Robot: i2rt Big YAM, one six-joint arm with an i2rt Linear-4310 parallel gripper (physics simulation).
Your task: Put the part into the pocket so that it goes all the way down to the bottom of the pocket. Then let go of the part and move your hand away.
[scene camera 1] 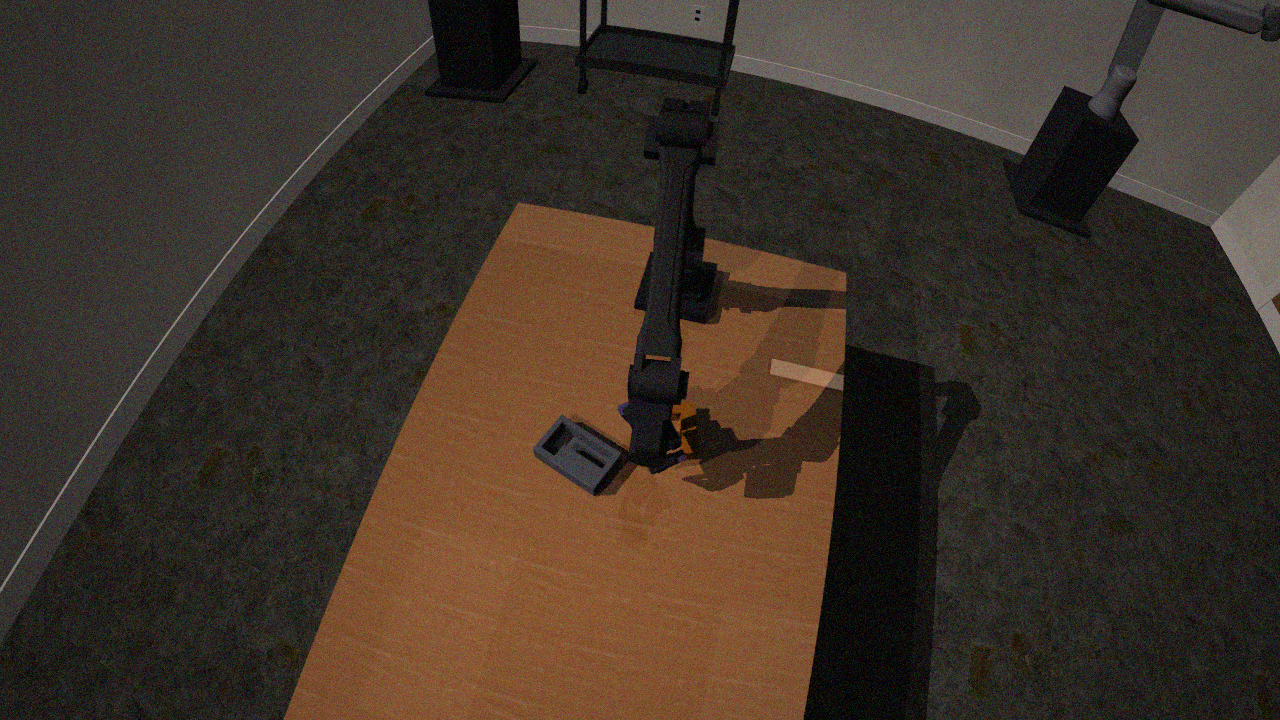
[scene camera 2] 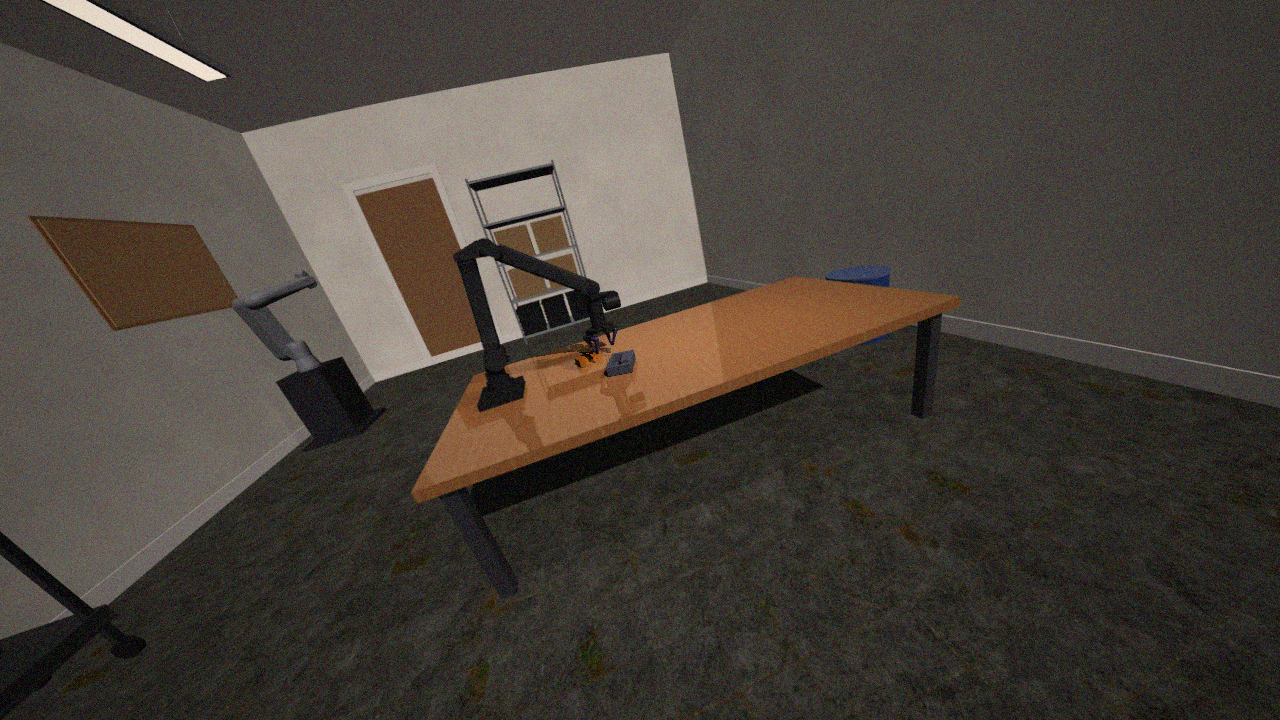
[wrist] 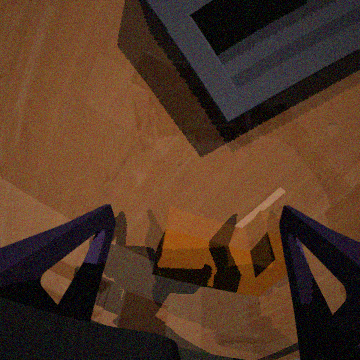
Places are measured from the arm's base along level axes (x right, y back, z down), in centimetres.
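Pixels of known places: gripper, between the fingertips: [scene camera 2: 605,349] [wrist: 194,214]; arm's base, origin of its link: [scene camera 2: 502,389].
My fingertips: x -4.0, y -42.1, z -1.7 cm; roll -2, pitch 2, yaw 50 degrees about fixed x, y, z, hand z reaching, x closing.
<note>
For each thing: its top centre in the pictures, then the offset to it from my fingertips. Level surfaces: height alone.
- orange part, centre of its top: [wrist: 223,271] [scene camera 1: 681,427] [scene camera 2: 588,354] dx -4.8, dy +6.9, dz +1.6 cm
- grey-blue block, centre of its top: [scene camera 1: 577,450] [scene camera 2: 620,358] dx +12.7, dy -3.7, dz +1.0 cm
- wooden table, height of its surface: dz +4.6 cm
The orange part [scene camera 1: 687,440] [scene camera 2: 586,360] [wrist: 182,255] lies on the table beside the pocket block, with dark shadow bands across it. The grey-blue block [scene camera 1: 572,472] [scene camera 2: 620,363] [wrist: 200,62] stands close by, its recess facing up; part of it shows at the upper right of the wrist view. My gripper [scene camera 1: 651,436] [scene camera 2: 604,344] [wrist: 194,214] is open and empty, pointing down. In the wrist view its purple-edged fingertips are to either side of the part. The arm hides some of the part in scene camera 1; the gap in height is unclear.
The wooden table [scene camera 1: 537,582] [scene camera 2: 760,331] carries my arm's base [scene camera 1: 677,300] [scene camera 2: 501,391] behind the part. A pale strip [scene camera 1: 805,373], perhaps light, shows near the right edge. A blue drum [scene camera 2: 859,275] stands beyond the table's far end.
</note>
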